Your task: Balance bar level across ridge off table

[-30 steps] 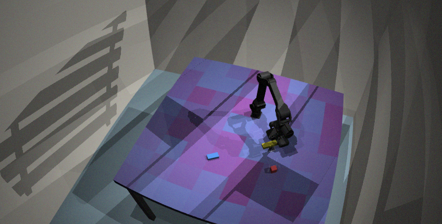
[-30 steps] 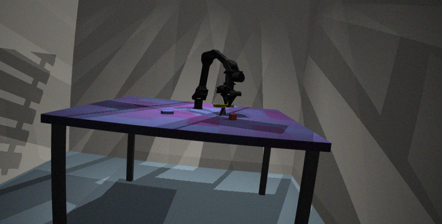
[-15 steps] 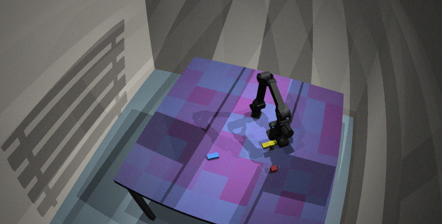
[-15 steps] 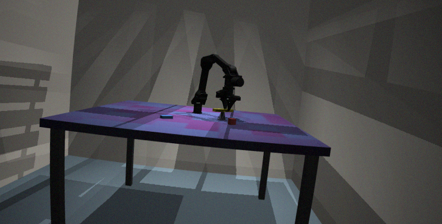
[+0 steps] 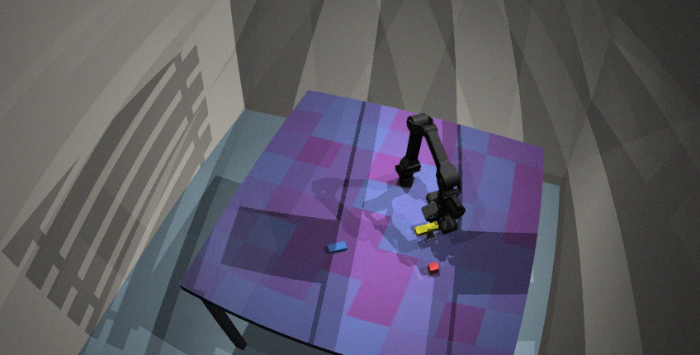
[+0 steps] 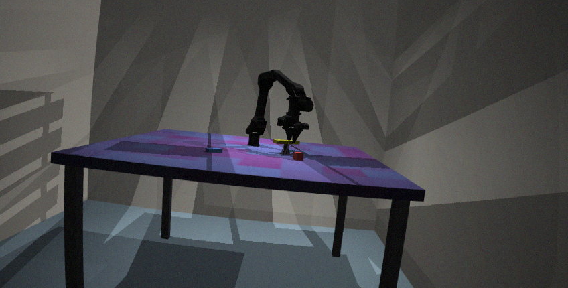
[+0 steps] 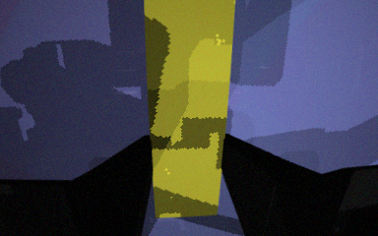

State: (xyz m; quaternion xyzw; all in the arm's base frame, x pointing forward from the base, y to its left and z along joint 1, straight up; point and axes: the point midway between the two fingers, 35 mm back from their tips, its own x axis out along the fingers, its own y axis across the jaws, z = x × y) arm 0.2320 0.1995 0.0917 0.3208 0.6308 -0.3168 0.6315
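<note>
My gripper tip is now 2 cm to the left of the yellow bar and 2 cm short of it. The rest, counted from my gripper tip: blue block: 34 cm to the right, 18 cm ahead, 5 cm below; red cube: 17 cm ahead, 4 cm below, 3 cm to the left.
</note>
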